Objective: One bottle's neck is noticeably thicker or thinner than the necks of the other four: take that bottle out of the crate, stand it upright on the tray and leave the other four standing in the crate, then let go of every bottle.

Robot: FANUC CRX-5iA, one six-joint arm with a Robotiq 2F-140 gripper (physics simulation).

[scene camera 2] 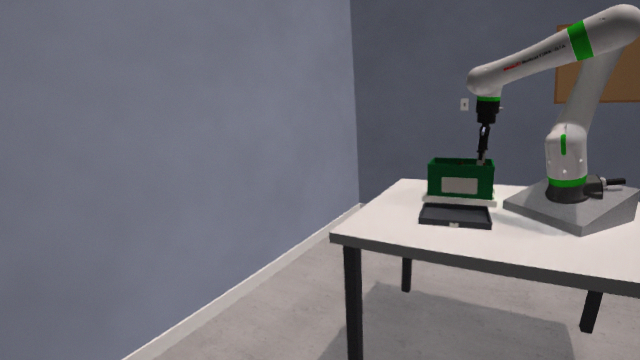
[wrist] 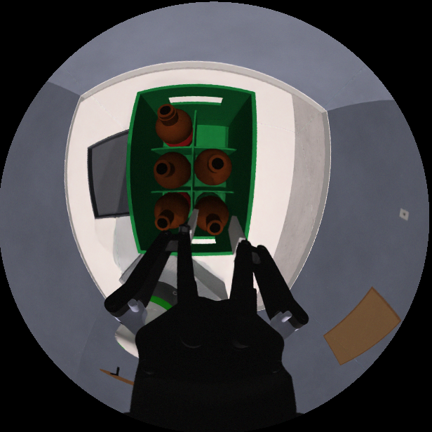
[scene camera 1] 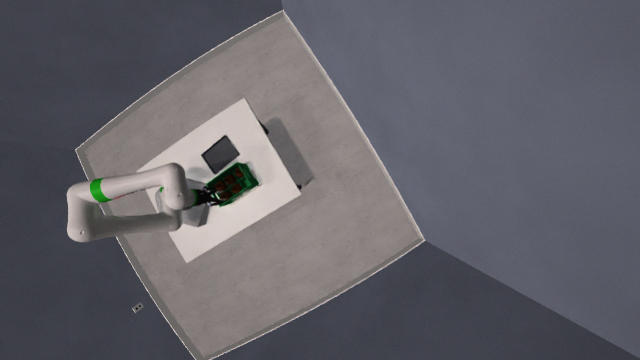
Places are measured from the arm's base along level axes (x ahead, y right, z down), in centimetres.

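Where they show: gripper, fingertip midpoint: (scene camera 1: 223, 195); arm's base, link origin: (scene camera 2: 567, 194).
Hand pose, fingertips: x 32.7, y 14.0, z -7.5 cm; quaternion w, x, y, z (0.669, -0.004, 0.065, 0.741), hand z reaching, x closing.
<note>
Each offset is from my fingertips to the top centre of the thing. "pt": to the spot under its first point. Level surfaces: height alone.
The green crate @[dy -4.3, dx +8.1, dz -2.1 cm] (scene camera 1: 253, 181) (scene camera 2: 434, 181) (wrist: 255, 130) holds five brown bottles in a two-by-three grid. In the wrist view these are a far-left bottle (wrist: 174, 129), a middle-left bottle (wrist: 173, 172), a middle-right bottle (wrist: 213, 167), a near-left bottle (wrist: 171, 210) and a near-right bottle (wrist: 212, 216). The far-right compartment is empty. I cannot tell surely which neck differs. My gripper (scene camera 2: 481, 161) (wrist: 213, 219) is partly open, pointing down at the crate's near end, its fingertips on either side of the near-right bottle's neck in the wrist view, gripping nothing. The dark tray @[pt dy -31.7, dx +7.2, dz +14.8 cm] (scene camera 1: 220, 154) (scene camera 2: 455, 216) (wrist: 110, 175) bears no bottle.
The crate stands on a pale base on the white table @[dz +15.4 cm] (scene camera 1: 265, 185) (scene camera 2: 380, 220), right beside the tray. The crate's walls and green dividers (wrist: 194, 130) rise around the bottles. The arm's grey wedge-shaped mount (scene camera 2: 590, 215) stands at the crate's near end.
</note>
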